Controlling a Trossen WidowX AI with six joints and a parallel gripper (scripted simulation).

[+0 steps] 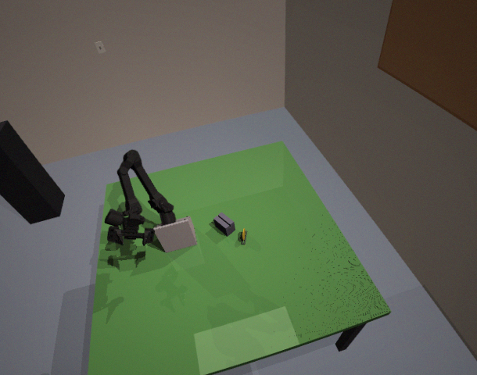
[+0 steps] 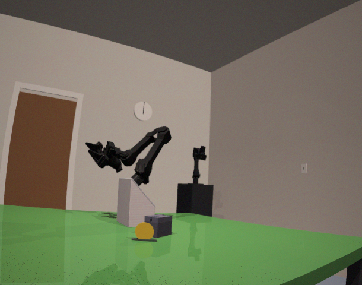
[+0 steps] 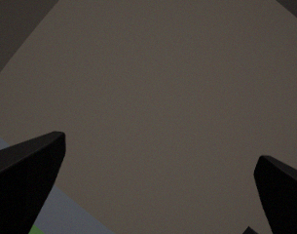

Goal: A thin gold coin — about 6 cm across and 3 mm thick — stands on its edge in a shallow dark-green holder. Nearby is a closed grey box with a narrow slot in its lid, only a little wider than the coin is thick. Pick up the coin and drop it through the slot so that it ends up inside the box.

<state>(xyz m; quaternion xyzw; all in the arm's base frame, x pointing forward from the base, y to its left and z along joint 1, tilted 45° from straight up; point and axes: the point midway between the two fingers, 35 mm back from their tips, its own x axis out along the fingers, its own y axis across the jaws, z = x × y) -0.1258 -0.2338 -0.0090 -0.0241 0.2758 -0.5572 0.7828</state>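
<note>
My gripper tip is 470 mm short of the coin, 320 mm above it and 120 mm to the right of it.
</note>
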